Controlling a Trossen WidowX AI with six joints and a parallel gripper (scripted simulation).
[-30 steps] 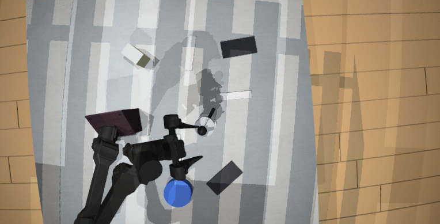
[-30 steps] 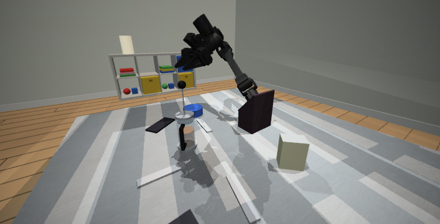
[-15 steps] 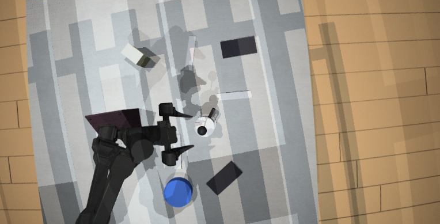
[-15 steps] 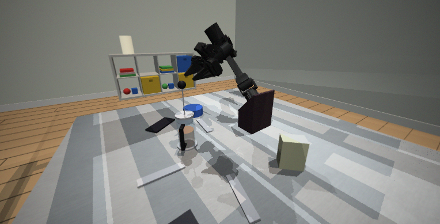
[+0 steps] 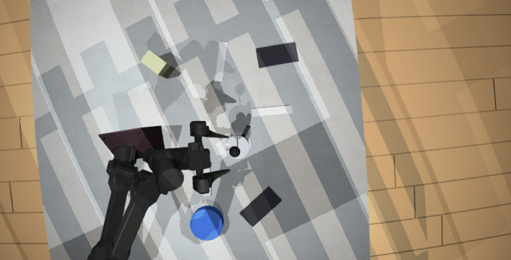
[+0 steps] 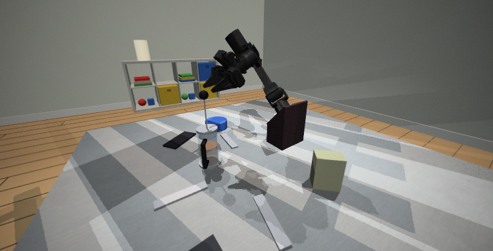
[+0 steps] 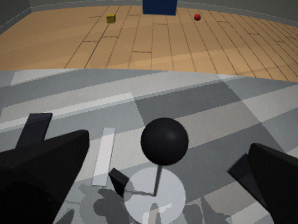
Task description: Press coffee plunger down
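My gripper tip is 150 mm above the coffee press, 20 mm to the right of it and 20 mm short of it. The rest, counted from my gripper tip: blue disc 290 mm to the right, 260 mm below, 120 mm behind.
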